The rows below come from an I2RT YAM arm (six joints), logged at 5 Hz.
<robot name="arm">
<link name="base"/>
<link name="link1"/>
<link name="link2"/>
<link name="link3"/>
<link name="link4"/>
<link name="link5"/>
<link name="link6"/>
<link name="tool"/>
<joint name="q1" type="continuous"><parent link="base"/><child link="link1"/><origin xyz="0 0 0.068"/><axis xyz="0 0 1"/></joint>
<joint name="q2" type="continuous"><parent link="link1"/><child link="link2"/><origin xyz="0.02 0.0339 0.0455"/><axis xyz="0 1 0"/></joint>
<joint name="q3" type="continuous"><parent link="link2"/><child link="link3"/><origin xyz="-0.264 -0.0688 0"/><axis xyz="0 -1 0"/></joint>
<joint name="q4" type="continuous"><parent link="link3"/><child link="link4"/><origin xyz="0.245 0.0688 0.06"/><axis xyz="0 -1 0"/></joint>
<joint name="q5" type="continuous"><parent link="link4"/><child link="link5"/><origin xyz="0.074 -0.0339 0.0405"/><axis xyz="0 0 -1"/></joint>
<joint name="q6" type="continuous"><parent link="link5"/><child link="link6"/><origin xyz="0.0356 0 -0.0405"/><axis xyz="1 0 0"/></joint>
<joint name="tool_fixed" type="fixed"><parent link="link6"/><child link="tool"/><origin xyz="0 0 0" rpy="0 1.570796 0"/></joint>
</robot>
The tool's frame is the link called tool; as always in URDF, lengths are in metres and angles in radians. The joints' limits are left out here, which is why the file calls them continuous.
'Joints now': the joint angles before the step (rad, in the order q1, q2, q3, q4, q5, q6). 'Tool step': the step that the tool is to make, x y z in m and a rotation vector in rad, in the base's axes. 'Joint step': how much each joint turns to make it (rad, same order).
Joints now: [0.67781 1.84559 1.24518 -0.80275 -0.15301 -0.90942]
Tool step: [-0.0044 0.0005 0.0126 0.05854 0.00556 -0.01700]
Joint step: [0.00467 -0.04011 -0.00268 0.00044 -0.04414 0.03085]
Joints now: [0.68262 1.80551 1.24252 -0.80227 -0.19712 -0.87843]
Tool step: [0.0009 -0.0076 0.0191 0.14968 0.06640 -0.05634]
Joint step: [-0.03419 -0.05418 0.00114 0.00127 -0.14929 0.06056]
